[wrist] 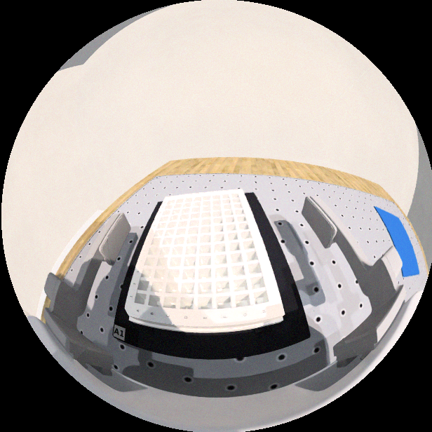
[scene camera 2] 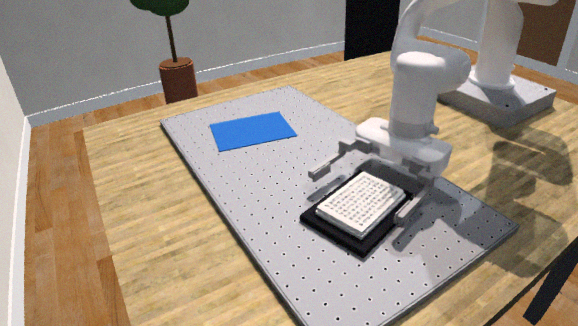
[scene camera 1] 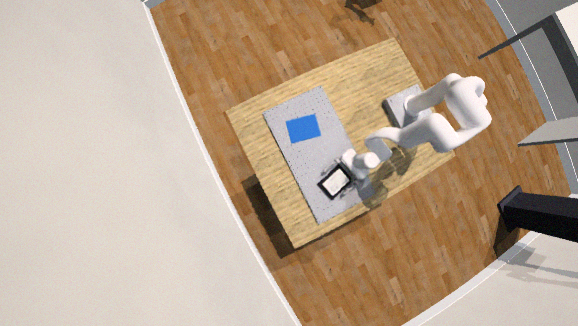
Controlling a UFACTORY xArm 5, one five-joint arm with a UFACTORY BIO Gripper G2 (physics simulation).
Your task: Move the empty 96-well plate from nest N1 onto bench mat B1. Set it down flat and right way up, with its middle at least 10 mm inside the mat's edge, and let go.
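Places are measured from the arm's base along level axes (x up, y left, z back), in centimetres.
Pixels of known places: hand, tool point: [scene camera 2: 359, 190] [scene camera 1: 336, 180]; arm's base, link origin: [scene camera 2: 490, 81] [scene camera 1: 412, 106].
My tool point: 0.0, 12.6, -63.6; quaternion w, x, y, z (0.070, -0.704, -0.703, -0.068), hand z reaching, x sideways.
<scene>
Ahead of a thing's pixels: the offset from my tool point to its top centre, as dx, dy, dz. Level surfaces: height alone.
The white 96-well plate @(-0.7, +1.2, -0.4) [scene camera 1: 336, 181] [scene camera 2: 361, 202] [wrist: 200, 255] sits flat, wells up, in the black nest N1 @(-1.8, +1.2, -0.4) [scene camera 1: 325, 192] [scene camera 2: 335, 237] [wrist: 215, 343]. The nest's A1 label shows in the wrist view. My gripper [scene camera 1: 339, 181] [scene camera 2: 362, 194] [wrist: 217, 229] is open and empty. Its fingers stand on either side of the plate, with a gap between each finger and the plate. Their shadows fall on the board close to them; their exact height is hard to tell. The blue bench mat B1 @(dx -3.1) [scene camera 1: 303, 128] [scene camera 2: 253, 131] [wrist: 400, 237] lies flat, apart from the nest.
The nest and mat lie on a grey perforated board @(dx -3.3) [scene camera 1: 295, 155] [scene camera 2: 260, 200] [wrist: 350, 300] on the wooden table @(dx -4.6) [scene camera 1: 360, 70] [scene camera 2: 150, 220] [wrist: 240, 165]. The arm's base plate [scene camera 1: 395, 107] [scene camera 2: 520, 100] stands beyond the board. A potted plant [scene camera 2: 179, 80] stands behind the table.
</scene>
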